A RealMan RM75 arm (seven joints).
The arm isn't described. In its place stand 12 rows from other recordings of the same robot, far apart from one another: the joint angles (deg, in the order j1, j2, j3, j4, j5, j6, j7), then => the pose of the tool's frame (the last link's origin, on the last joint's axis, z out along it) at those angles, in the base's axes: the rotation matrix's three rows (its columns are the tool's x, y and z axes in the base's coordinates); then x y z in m.
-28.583 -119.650 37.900 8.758 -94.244 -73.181 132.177 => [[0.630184 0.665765 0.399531], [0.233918 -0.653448 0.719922], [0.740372 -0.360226 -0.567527]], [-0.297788 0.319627 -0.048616]
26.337 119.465 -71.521 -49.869 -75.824 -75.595 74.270 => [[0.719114 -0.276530 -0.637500], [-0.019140 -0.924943 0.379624], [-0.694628 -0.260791 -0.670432]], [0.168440 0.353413 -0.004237]
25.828 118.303 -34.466 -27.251 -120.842 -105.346 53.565 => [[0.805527 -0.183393 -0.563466], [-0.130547 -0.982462 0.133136], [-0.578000 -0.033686 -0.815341]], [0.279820 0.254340 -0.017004]
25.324 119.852 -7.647 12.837 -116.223 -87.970 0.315 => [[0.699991 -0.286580 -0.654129], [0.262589 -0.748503 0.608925], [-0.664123 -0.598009 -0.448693]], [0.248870 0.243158 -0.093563]
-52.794 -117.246 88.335 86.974 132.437 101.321 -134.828 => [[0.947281 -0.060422 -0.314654], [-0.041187 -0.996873 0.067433], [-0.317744 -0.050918 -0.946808]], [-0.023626 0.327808 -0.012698]
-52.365 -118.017 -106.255 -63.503 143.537 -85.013 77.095 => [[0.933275 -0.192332 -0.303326], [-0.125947 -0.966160 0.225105], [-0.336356 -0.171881 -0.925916]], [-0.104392 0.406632 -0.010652]
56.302 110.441 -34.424 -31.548 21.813 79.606 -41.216 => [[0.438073 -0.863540 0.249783], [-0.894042 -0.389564 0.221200], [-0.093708 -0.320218 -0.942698]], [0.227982 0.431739 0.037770]
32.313 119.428 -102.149 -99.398 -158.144 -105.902 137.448 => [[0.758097 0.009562 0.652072], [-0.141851 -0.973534 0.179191], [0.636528 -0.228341 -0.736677]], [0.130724 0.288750 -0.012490]
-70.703 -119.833 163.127 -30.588 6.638 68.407 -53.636 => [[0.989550 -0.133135 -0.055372], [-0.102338 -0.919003 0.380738], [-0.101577 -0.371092 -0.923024]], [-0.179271 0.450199 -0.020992]
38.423 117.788 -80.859 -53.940 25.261 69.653 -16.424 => [[0.463761 -0.691138 0.554305], [-0.884573 -0.396216 0.246056], [0.049566 -0.604434 -0.795111]], [0.248616 0.383267 -0.027113]
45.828 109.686 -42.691 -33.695 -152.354 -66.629 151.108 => [[0.216783 -0.906059 0.363403], [-0.922772 -0.068703 0.379173], [-0.318586 -0.417536 -0.850980]], [0.298363 0.421213 0.053491]
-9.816 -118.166 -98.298 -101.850 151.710 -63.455 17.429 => [[0.696092 0.640908 -0.323563], [0.620755 -0.310835 0.719754], [0.360721 -0.701868 -0.614216]], [-0.210638 0.338422 0.077719]
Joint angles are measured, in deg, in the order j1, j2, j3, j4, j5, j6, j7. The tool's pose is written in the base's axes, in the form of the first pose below.
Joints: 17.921, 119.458, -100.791, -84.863, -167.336, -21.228, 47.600
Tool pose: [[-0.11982 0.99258 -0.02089], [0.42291 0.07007 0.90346], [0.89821 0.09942 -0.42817]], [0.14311 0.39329 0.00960]
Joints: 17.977, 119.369, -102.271, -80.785, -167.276, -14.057, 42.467
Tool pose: [[-0.21328 0.97471 -0.06676], [0.38522 0.14669 0.91109], [0.89784 0.16860 -0.40676]], [0.14740 0.39510 0.00149]
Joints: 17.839, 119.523, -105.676, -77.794, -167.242, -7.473, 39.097
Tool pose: [[-0.28371 0.94984 -0.13161], [0.36200 0.23318 0.90254], [0.88795 0.20842 -0.41000]], [0.14332 0.38979 -0.01483]
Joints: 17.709, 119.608, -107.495, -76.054, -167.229, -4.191, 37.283
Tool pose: [[-0.31989 0.93389 -0.15975], [0.35057 0.27332 0.89577], [0.88021 0.23055 -0.41482]], [0.14298 0.38604 -0.02399]
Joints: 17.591, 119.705, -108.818, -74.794, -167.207, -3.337, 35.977
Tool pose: [[-0.34803 0.92404 -0.15819], [0.36049 0.28767 0.88729], [0.86540 0.25178 -0.43323]], [0.14594 0.38249 -0.03281]
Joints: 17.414, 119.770, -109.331, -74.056, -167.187, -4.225, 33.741
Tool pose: [[-0.38806 0.91183 -0.13409], [0.37446 0.28894 0.88108], [0.84213 0.29170 -0.45357]], [0.15181 0.38024 -0.03858]
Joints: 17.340, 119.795, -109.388, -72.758, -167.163, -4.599, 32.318
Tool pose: [[-0.41202 0.90487 -0.10699], [0.38745 0.28026 0.87826], [0.82469 0.32041 -0.46607]], [0.16025 0.37951 -0.04253]
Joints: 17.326, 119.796, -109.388, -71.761, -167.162, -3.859, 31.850
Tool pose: [[-0.41916 0.90224 -0.10131], [0.38658 0.27833 0.87926], [0.82150 0.32939 -0.46545]], [0.16450 0.37956 -0.04385]
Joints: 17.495, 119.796, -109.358, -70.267, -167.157, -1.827, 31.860
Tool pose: [[-0.41836 0.90172 -0.10894], [0.37504 0.28074 0.88348], [0.82724 0.32876 -0.45563]], [0.16776 0.38058 -0.04441]
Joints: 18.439, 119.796, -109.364, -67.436, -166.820, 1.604, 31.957
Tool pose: [[-0.41572 0.90055 -0.12727], [0.35635 0.29003 0.88820], [0.83678 0.32388 -0.44148]], [0.17058 0.38374 -0.04612]
